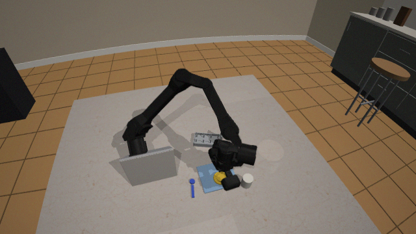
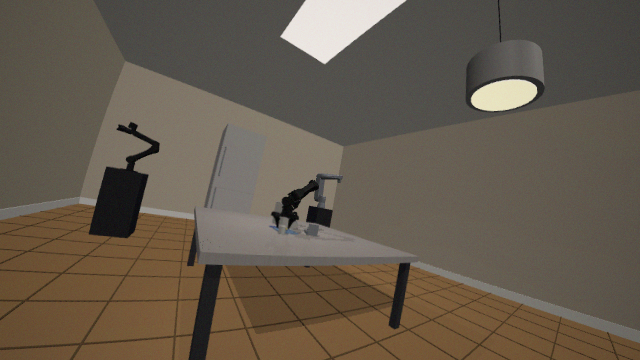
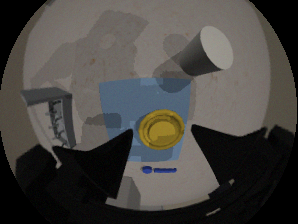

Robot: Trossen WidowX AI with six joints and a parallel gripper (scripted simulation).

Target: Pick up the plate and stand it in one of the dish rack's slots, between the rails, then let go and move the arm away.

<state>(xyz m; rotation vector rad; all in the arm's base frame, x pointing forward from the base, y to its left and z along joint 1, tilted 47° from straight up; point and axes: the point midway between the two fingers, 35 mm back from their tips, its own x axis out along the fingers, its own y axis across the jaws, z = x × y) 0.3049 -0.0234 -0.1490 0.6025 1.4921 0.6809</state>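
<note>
My gripper tip is right at the yellow plate. Round my gripper tip: white cup 9 cm ahead, 5 cm to the right, 1 cm above; blue mat 1 cm behind, 2 cm to the left, 2 cm below; blue spoon 12 cm behind, 2 cm below.
</note>
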